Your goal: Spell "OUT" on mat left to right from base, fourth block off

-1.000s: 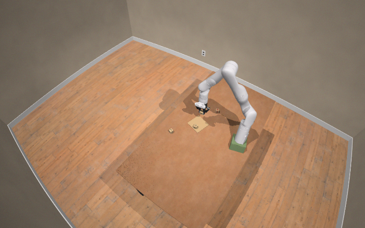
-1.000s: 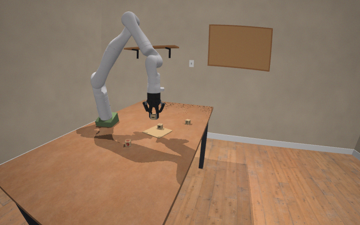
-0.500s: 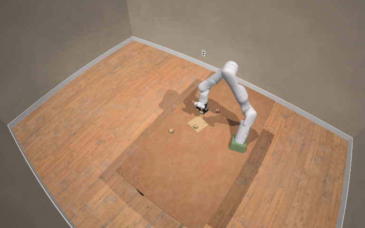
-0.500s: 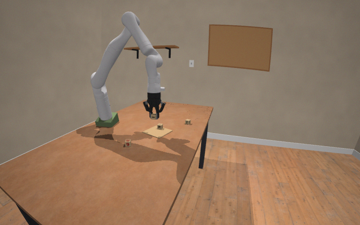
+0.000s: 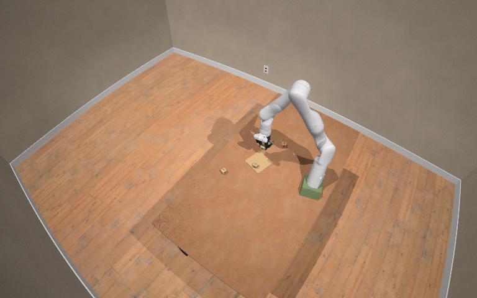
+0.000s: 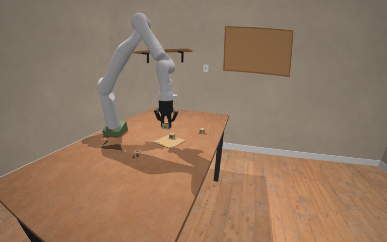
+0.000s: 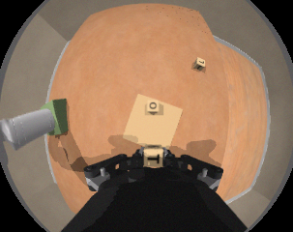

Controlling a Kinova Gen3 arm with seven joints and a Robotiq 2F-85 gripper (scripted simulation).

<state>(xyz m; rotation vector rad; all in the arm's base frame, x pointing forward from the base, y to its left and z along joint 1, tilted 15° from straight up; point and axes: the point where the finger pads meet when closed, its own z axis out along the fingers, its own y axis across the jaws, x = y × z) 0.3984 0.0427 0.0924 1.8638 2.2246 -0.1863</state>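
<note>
My hand is 1 cm past the tan mat, 5 cm to the right of it and 12 cm above it. Also, from my hand: letter block (2 cm behind, 9 cm to the left, 10 cm below).
</note>
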